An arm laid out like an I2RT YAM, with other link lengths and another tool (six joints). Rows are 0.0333 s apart.
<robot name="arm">
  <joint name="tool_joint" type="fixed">
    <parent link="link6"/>
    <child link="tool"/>
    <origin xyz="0.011 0.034 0.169" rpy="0.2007 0 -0.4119"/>
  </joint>
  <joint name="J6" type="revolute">
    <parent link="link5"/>
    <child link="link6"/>
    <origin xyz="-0.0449 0 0.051" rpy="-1.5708 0 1.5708"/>
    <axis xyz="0 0 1"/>
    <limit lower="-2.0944" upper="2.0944"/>
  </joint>
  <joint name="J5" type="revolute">
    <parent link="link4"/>
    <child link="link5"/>
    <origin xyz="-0.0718 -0.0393 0.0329" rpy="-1.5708 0 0"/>
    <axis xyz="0 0 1"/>
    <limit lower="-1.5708" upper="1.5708"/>
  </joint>
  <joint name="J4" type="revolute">
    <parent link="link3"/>
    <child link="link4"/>
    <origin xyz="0.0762 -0.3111 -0.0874" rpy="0 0 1.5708"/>
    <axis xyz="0 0 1"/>
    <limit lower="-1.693" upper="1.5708"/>
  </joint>
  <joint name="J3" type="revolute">
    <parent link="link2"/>
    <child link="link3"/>
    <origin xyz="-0.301 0 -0.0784" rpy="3.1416 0 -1.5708"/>
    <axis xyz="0 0 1"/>
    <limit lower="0" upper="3.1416"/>
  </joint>
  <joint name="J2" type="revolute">
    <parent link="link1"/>
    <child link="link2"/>
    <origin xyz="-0.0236 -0.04 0.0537" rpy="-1.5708 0 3.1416"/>
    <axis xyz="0 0 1"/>
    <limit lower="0" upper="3.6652"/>
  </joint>
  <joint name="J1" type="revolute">
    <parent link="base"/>
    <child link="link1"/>
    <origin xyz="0 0 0.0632" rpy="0 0 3.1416"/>
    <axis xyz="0 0 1"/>
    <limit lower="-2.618" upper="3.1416"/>
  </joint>
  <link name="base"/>
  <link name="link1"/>
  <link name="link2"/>
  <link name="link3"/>
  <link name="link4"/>
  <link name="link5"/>
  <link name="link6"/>
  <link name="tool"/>
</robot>
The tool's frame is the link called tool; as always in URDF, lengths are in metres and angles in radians.
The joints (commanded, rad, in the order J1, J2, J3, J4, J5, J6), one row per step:
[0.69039 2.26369 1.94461 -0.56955 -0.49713 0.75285]
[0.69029 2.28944 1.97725 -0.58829 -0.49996 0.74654]
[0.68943 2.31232 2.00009 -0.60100 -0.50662 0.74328]
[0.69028 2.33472 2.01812 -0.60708 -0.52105 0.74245]
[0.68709 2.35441 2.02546 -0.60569 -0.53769 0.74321]
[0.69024 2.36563 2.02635 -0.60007 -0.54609 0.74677]
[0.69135 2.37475 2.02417 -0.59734 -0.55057 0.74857]
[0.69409 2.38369 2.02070 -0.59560 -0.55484 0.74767]
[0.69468 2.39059 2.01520 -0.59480 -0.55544 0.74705]
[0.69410 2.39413 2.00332 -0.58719 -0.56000 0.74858]
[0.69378 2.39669 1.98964 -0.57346 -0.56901 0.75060]
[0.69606 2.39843 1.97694 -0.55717 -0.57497 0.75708]
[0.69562 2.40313 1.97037 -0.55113 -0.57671 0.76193]
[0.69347 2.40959 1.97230 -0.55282 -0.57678 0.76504]
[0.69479 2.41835 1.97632 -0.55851 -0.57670 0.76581]
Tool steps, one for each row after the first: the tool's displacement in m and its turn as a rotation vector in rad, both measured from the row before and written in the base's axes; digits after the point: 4 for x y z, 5 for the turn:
[0.0024 0.0028 -0.0047 -0.00660 0.00601 0.00599]
[0.0013 0.0021 -0.0064 -0.00443 0.01084 0.00549]
[-0.0008 0.0038 -0.0068 0.00212 0.01476 0.01018]
[0.0003 0.0014 -0.0087 0.00339 0.01748 0.00624]
[-0.0022 0.0031 -0.0059 0.00246 0.01050 0.00567]
[-0.0015 0.0009 -0.0067 -0.00257 0.01021 0.00250]
[-0.0028 0.0013 -0.0073 -0.00417 0.00979 0.00584]
[-0.0015 -0.0006 -0.0073 -0.00707 0.00879 0.00136]
[-0.0016 -0.0008 -0.0066 -0.00206 0.00950 0.00091]
[-0.0019 0.0003 -0.0054 0.00418 0.00815 0.00329]
[-0.0022 0.0015 -0.0043 0.00507 0.00639 0.00108]
[-0.0006 -0.0006 -0.0054 -0.00220 0.00842 -0.00285]
[0.0010 -0.0013 -0.0039 -0.00392 0.00704 -0.00429]
[-0.0012 0.0002 -0.0051 -0.00672 0.00852 0.00073]

